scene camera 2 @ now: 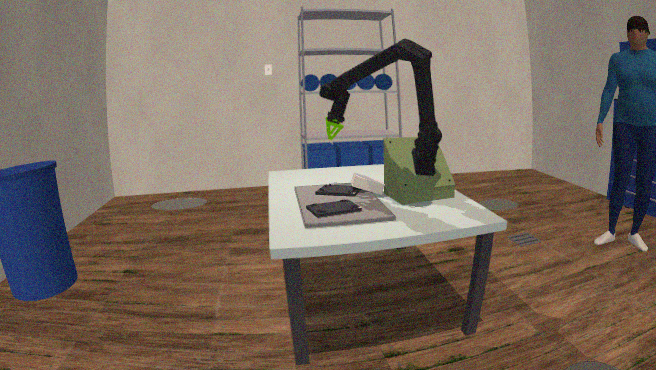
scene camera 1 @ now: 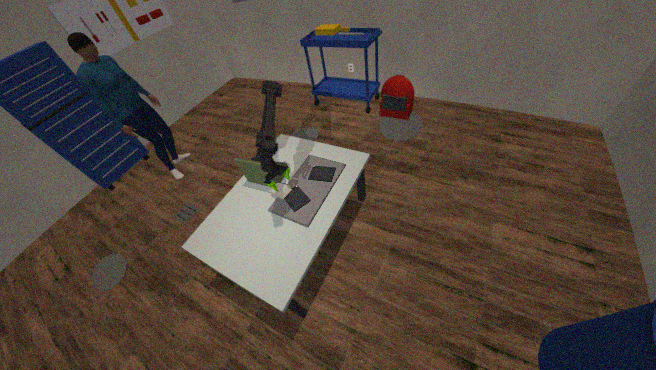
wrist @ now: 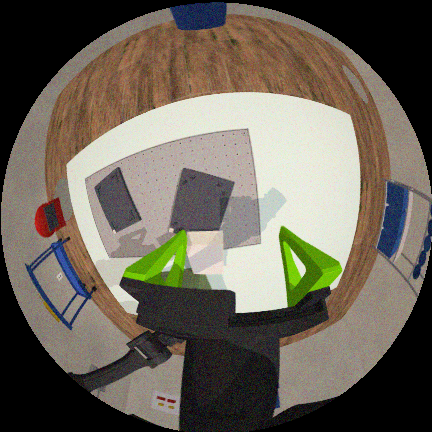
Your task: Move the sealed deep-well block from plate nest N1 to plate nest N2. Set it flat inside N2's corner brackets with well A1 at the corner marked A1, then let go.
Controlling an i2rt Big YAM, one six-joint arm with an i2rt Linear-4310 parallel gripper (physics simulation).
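Places are measured from the arm's base along level axes (x down, y ahead, z right), in metres.
Where they show: gripper, fingertip midpoint: (scene camera 2: 329, 137) (scene camera 1: 283, 185) (wrist: 232, 232); arm's base at its link origin: (scene camera 2: 423, 163).
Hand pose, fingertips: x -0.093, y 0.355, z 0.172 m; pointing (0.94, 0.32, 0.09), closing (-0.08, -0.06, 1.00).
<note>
Things, the pixels of their top centre, and the offset from my fingertips. Level surfaces: height alone.
- pale block at its top centre: (wrist: 204, 263) (scene camera 2: 367, 174) (scene camera 1: 278, 186) dz -0.063, dx +0.150, dy -0.144 m
- dark plate nest at its top centre: (wrist: 198, 209) (scene camera 2: 339, 186) (scene camera 1: 295, 196) dz -0.063, dx +0.195, dy -0.025 m
- second dark nest at its top centre: (wrist: 112, 202) (scene camera 2: 333, 204) (scene camera 1: 321, 172) dz -0.307, dx +0.199, dy +0.028 m
- white table at its surface level: dx +0.230 m
A pale block (scene camera 1: 281, 191) (scene camera 2: 366, 183) (wrist: 209, 250), apparently the deep-well block, lies between a green fixture and one dark plate nest (scene camera 1: 297, 199) (scene camera 2: 337, 190) (wrist: 202, 200). It looks slanted in scene camera 2. A second dark nest (scene camera 1: 322, 173) (scene camera 2: 333, 208) (wrist: 118, 200) is farther from the block. Labels N1, N2 and A1 are too small to read. No block shows in either nest. My gripper (scene camera 1: 280, 180) (scene camera 2: 331, 138) (wrist: 232, 232) is open and empty, high above the table; in the wrist view the left finger overlaps the block's edge.
Both nests are on a grey perforated board (scene camera 1: 307, 219) (scene camera 2: 377, 217) (wrist: 150, 160). The green fixture (scene camera 1: 250, 171) (scene camera 2: 400, 175) stands beside the arm's base on the white table (scene camera 1: 240, 250) (scene camera 2: 280, 240) (wrist: 310, 150). A person (scene camera 1: 112, 85) (scene camera 2: 637, 100) stands away from the table.
</note>
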